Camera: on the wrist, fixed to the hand. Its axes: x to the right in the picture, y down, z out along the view.
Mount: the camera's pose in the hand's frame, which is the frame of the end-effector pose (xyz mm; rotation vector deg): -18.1 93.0 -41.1 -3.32 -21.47 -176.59
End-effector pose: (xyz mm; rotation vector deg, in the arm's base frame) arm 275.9 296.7 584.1 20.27 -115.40 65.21
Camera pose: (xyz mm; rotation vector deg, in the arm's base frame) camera 255.1 380.1 526.9 123.52 10.10 -60.67
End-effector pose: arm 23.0 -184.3 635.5 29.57 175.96 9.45
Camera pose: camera 68.6 -107.0 686.5 -157.19 29.18 -1.96
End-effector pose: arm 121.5 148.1 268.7 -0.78 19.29 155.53
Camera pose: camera 99.9 48.6 251.5 -0.72 -5.20 -20.71
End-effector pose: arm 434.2 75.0 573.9 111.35 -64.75 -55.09
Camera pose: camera 425.9 62.8 676.1 -57.09 -101.39 64.32
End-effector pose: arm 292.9 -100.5 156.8 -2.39 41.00 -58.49
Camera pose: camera 335.0 -23.9 101.7 58.27 14.70 115.72
